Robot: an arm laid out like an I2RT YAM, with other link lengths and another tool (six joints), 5 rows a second.
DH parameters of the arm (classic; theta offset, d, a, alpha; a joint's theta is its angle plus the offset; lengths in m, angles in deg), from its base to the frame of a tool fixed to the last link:
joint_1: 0 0.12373 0.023 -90
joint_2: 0 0 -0.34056 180
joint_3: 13.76 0 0.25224 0
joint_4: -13.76 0.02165 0.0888 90
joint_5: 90 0.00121 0 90
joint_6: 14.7 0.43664 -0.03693 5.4
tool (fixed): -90 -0.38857 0 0
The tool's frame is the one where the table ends.
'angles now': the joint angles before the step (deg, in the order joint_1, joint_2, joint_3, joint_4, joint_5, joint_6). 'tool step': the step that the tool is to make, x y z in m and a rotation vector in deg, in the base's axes. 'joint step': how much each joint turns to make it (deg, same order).
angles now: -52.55 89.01 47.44 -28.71 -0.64 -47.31
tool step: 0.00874 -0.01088 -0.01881 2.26 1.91 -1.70
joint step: -0.10 5.35 0.58 1.82 0.64 1.48
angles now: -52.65 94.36 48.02 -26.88 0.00 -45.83
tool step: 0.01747 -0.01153 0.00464 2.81 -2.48 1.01
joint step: 0.66 3.08 4.54 -2.14 -3.63 0.71
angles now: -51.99 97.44 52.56 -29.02 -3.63 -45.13
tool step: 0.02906 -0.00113 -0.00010 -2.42 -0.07 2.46
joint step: 4.46 2.09 2.72 1.32 2.03 1.47
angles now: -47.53 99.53 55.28 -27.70 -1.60 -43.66
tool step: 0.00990 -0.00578 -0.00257 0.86 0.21 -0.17
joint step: 0.49 2.21 2.11 -0.65 -0.21 0.76
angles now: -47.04 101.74 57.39 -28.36 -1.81 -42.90
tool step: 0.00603 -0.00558 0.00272 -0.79 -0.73 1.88
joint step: 0.28 0.66 1.62 0.05 -0.48 -1.53
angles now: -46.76 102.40 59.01 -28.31 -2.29 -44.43
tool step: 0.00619 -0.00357 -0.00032 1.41 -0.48 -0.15
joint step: 0.09 1.37 1.64 -0.94 -1.18 0.64
